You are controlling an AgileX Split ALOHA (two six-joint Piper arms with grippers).
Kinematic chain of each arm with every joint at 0, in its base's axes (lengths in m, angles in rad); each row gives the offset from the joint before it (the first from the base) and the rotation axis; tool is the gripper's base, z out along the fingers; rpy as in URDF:
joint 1: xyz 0 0 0.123 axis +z
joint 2: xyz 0 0 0 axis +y
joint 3: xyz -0.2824 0 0.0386 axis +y
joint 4: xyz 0.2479 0 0.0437 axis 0.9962 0 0.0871
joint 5: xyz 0 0 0 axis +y
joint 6: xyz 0.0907 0 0.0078 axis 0.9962 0 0.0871
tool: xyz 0 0 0 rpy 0 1.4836 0
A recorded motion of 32 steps. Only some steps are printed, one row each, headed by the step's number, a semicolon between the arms.
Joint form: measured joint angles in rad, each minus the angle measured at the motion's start. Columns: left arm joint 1, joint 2, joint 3, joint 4, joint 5, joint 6; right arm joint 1, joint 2, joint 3, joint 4, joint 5, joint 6.
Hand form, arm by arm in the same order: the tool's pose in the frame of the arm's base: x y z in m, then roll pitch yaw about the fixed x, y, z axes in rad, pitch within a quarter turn. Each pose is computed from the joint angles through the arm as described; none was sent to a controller.
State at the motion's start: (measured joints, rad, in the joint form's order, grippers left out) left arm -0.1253 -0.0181 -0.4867 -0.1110 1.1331 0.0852; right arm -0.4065 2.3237 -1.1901 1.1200 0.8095 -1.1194
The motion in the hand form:
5: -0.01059 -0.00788 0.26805 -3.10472 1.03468 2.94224; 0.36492 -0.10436 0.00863 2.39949 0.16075 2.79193
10: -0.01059 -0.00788 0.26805 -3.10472 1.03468 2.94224; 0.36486 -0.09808 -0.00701 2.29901 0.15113 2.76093
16: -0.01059 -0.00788 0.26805 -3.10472 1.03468 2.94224; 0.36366 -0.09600 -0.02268 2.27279 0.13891 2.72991
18: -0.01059 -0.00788 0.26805 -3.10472 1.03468 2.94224; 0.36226 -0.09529 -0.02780 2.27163 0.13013 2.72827
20: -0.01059 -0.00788 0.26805 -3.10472 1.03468 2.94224; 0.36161 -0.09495 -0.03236 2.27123 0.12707 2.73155
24: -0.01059 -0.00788 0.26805 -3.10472 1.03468 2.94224; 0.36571 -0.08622 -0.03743 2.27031 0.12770 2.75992
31: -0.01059 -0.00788 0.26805 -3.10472 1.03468 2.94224; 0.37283 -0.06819 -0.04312 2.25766 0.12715 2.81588
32: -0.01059 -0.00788 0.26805 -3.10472 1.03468 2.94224; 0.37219 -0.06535 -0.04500 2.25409 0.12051 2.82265
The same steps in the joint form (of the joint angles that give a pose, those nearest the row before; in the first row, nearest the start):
5: 0.0000 0.0000 0.0000 0.0000 0.0000 0.0000; -0.0370 0.0709 -0.0305 0.0490 0.0282 -0.0128
10: 0.0000 0.0000 0.0000 0.0000 0.0000 0.0000; -0.0383 0.1322 -0.0350 0.1596 0.0920 -0.0976
16: 0.0000 0.0000 0.0000 0.0000 0.0000 0.0000; -0.0383 0.1808 -0.0384 0.2214 0.0960 -0.1407
18: 0.0000 0.0000 0.0000 0.0000 0.0000 0.0000; -0.0383 0.1951 -0.0390 0.2269 0.0951 -0.1469
20: 0.0000 0.0000 0.0000 0.0000 0.0000 0.0000; -0.0383 0.2090 -0.0434 0.2290 0.0951 -0.1553
24: 0.0000 0.0000 0.0000 0.0000 0.0000 0.0000; -0.0123 0.2284 -0.0608 0.2293 0.0963 -0.1589
31: 0.0000 0.0000 0.0000 0.0000 0.0000 0.0000; 0.0379 0.2549 -0.0897 0.2266 0.1110 -0.1586
32: 0.0000 0.0000 0.0000 0.0000 0.0000 0.0000; 0.0439 0.2604 -0.0892 0.2266 0.1145 -0.1586

